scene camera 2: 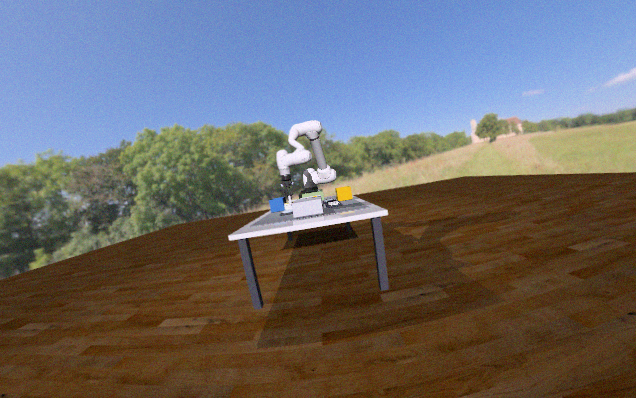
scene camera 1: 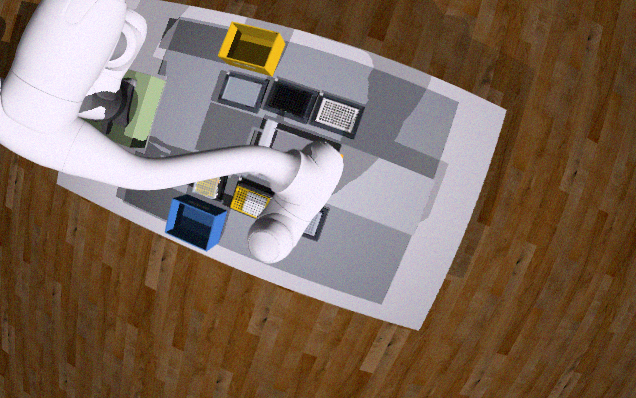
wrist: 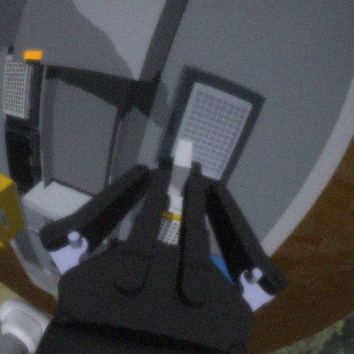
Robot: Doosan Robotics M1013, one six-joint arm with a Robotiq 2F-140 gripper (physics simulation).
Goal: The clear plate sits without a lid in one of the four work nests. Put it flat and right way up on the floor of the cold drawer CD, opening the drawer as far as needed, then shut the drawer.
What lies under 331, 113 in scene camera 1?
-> A white plate.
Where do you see a cold drawer CD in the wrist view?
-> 84, 114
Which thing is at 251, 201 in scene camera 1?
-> A yellow-and-white rack.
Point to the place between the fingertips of the gripper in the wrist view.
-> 182, 151
